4 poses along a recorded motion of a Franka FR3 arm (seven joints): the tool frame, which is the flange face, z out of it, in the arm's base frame.
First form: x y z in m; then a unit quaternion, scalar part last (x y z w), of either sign.
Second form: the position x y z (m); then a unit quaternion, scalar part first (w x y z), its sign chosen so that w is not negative. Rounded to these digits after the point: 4 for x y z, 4 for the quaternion.
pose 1, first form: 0.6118, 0.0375, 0.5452, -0.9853, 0.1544, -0.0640, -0.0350
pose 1, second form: 0.6118, 0.0375, 0.5452, 0.0350, 0.9853, -0.1544, 0.0640
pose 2, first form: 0.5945, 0.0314, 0.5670, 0.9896, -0.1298, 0.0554, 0.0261
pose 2, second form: 0.5945, 0.0314, 0.5670, 0.0261, 0.9896, -0.1298, 0.0554
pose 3, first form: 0.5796, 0.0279, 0.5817, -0.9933, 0.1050, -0.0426, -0.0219
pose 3, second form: 0.5796, 0.0279, 0.5817, 0.0219, 0.9933, -0.1050, 0.0426
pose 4, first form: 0.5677, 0.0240, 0.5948, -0.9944, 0.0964, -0.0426, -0.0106
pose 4, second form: 0.5677, 0.0240, 0.5948, 0.0106, 0.9944, -0.0964, 0.0426
